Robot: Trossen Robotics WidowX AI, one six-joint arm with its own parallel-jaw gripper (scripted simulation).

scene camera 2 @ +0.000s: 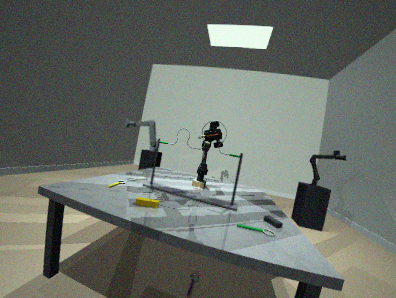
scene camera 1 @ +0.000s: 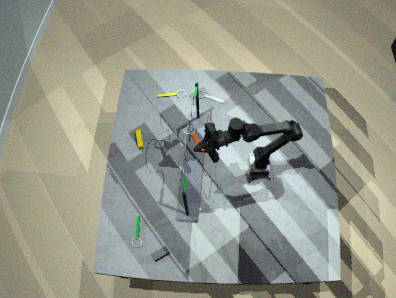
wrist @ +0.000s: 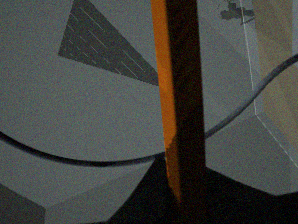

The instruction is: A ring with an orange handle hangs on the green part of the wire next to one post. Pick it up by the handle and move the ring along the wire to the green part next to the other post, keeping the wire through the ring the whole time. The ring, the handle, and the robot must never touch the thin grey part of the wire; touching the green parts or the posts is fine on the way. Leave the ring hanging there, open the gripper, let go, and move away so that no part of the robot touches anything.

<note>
In view: my gripper (scene camera 1: 193, 150).
My gripper also shows in the wrist view (wrist: 169, 165).
</note>
